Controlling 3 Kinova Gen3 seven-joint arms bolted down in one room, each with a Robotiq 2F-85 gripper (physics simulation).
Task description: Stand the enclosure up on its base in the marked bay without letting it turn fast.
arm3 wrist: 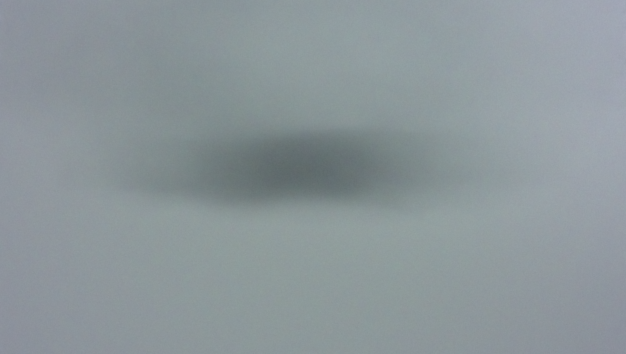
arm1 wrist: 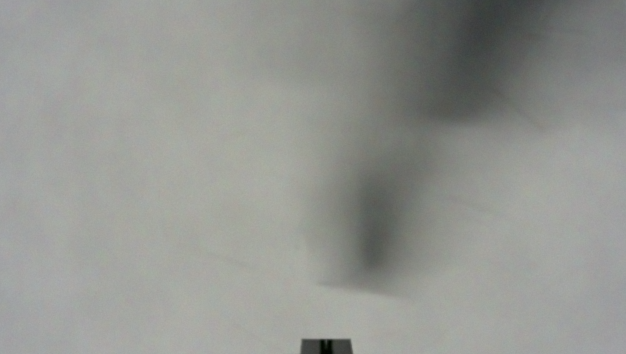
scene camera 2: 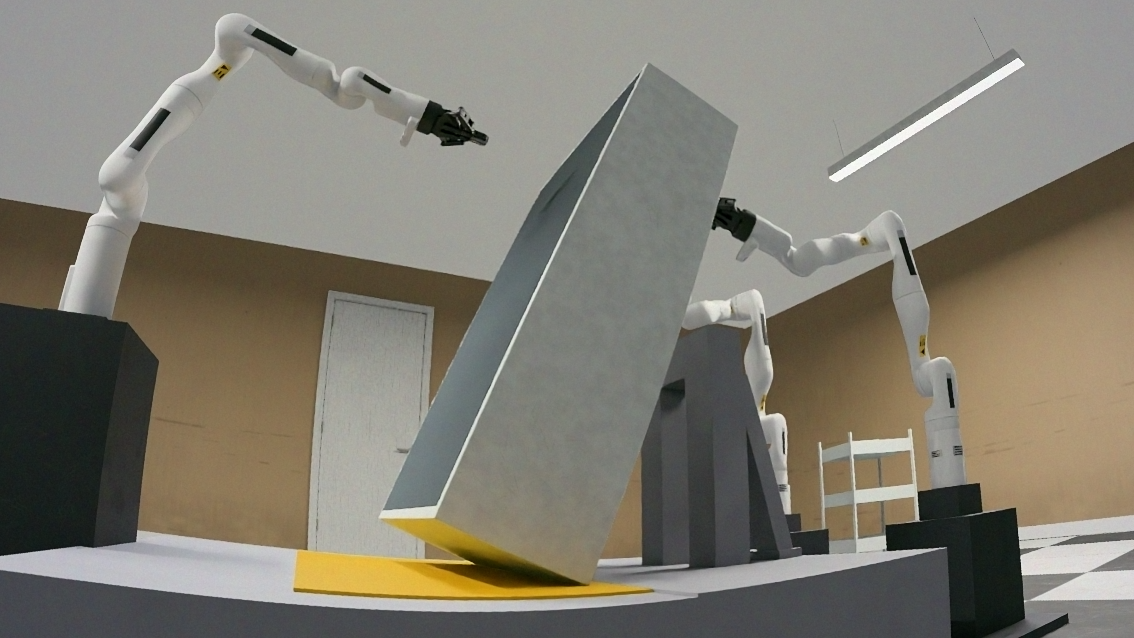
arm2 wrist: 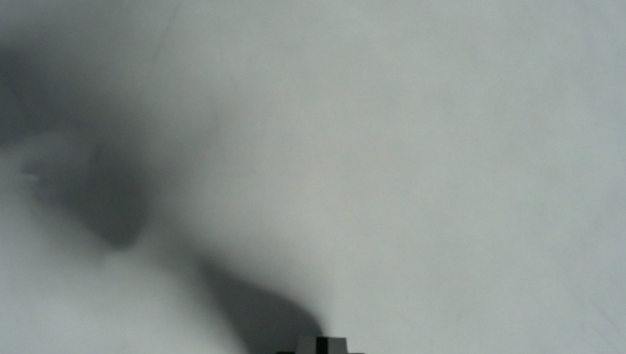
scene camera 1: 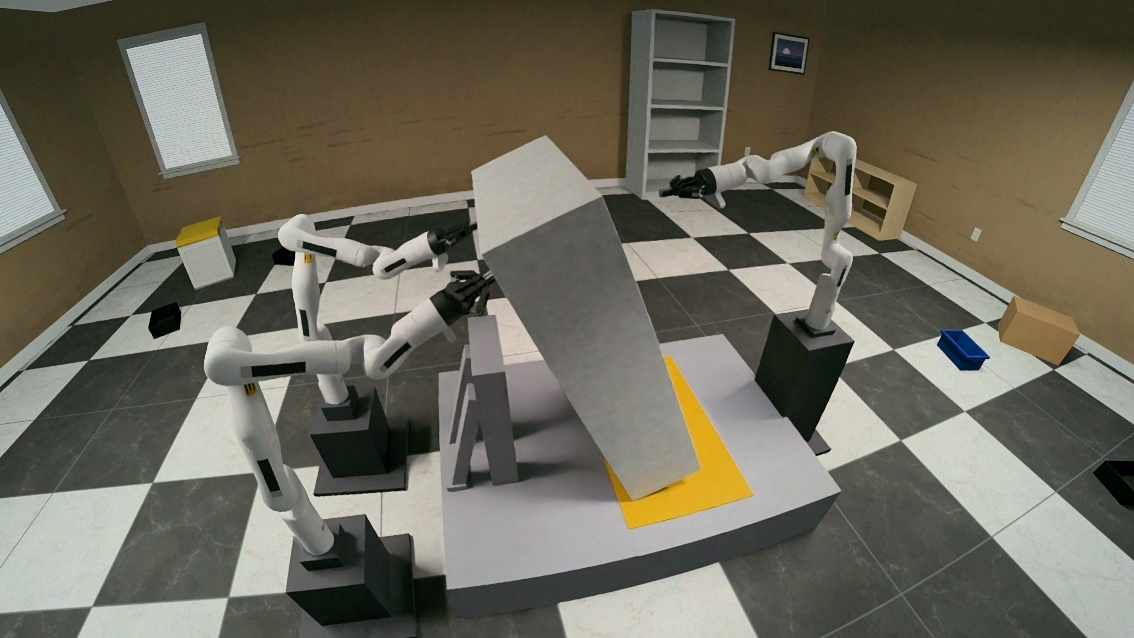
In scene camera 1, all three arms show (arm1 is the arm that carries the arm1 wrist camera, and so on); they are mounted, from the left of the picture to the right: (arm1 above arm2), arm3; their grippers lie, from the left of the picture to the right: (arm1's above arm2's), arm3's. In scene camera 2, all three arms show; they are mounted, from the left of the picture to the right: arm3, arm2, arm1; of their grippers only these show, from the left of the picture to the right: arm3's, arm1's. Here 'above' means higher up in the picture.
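Note:
The large grey enclosure point(scene camera 1: 594, 341) point(scene camera 2: 586, 317) is tilted, its lower back edge on the yellow marked bay point(scene camera 1: 717, 476) point(scene camera 2: 348, 572) and its yellow base raised at the front. Arm1's gripper point(arm1 wrist: 326, 346) point(scene camera 1: 475, 227) point(scene camera 2: 716, 214) is shut, its tips at the enclosure's back face. Arm2's gripper point(arm2 wrist: 322, 345) point(scene camera 1: 489, 277) is shut, also at that face, lower in scene camera 1; the enclosure hides it in scene camera 2. Exact contact cannot be told. Arm3's gripper point(scene camera 1: 664, 192) point(scene camera 2: 485, 138) is shut, held apart from the enclosure on its open side; arm3's wrist view shows a blurred grey surface with a shadow.
A dark grey support stand point(scene camera 1: 498, 428) point(scene camera 2: 701, 476) is upright on the low platform point(scene camera 1: 547, 547) point(scene camera 2: 832, 591), behind the leaning enclosure; a gap shows between them in scene camera 1. Arm3's black pedestal point(scene camera 1: 800, 380) point(scene camera 2: 63, 428) is beside the platform.

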